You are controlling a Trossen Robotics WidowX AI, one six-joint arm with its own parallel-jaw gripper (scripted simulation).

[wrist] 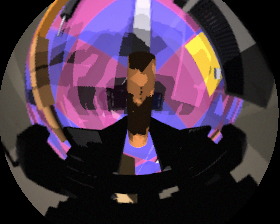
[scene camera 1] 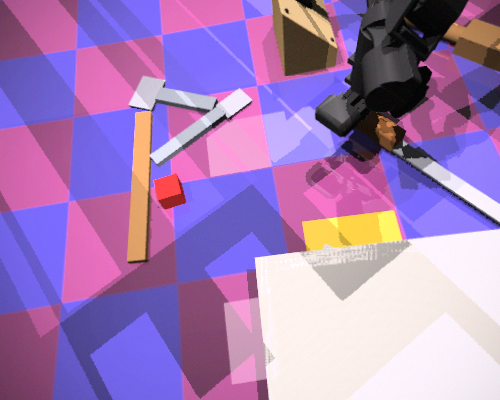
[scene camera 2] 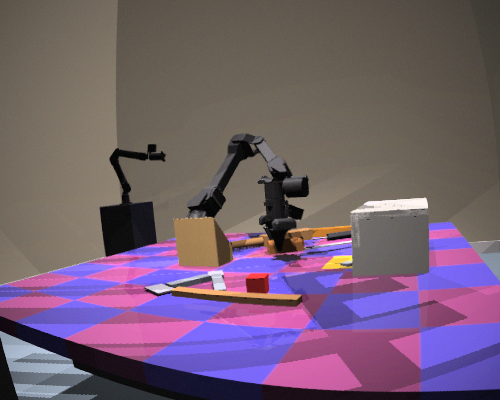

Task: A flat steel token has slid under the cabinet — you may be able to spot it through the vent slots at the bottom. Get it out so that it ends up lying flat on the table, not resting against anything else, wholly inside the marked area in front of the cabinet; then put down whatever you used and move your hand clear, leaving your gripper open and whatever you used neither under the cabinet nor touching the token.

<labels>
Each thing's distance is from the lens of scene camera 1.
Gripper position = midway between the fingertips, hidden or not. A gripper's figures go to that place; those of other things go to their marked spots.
gripper (scene camera 1: 359, 118): 0.77 m
red cube (scene camera 1: 170, 192): 0.71 m
long wooden slat (scene camera 1: 139, 220): 0.73 m
white cabinet (scene camera 1: 405, 312): 0.52 m
The marked spots on the white cabinet and the long wooden slat are 0.44 m apart.
</labels>
